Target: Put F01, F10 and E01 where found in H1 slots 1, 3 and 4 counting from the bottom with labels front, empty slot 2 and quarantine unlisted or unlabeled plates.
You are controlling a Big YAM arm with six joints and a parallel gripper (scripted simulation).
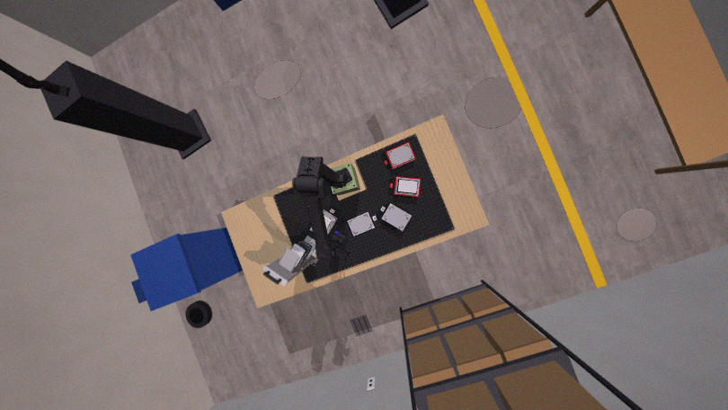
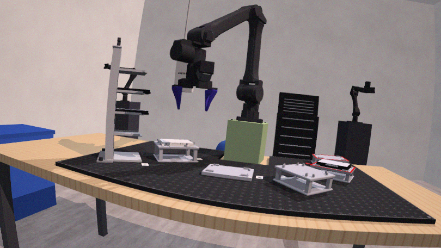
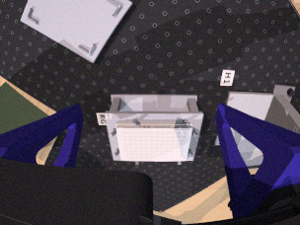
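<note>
The white well plate lies 14 cm behind my hand, 9 cm to the right of it and 15 cm below it. Also, from my hand: flat grey nest (2 cm behind, 14 cm to the left, 21 cm below); then H1 tag (1 cm ahead, 16 cm to the right, 21 cm below); then regrip nest RG (14 cm behind, 9 cm to the right, 16 cm below).
</note>
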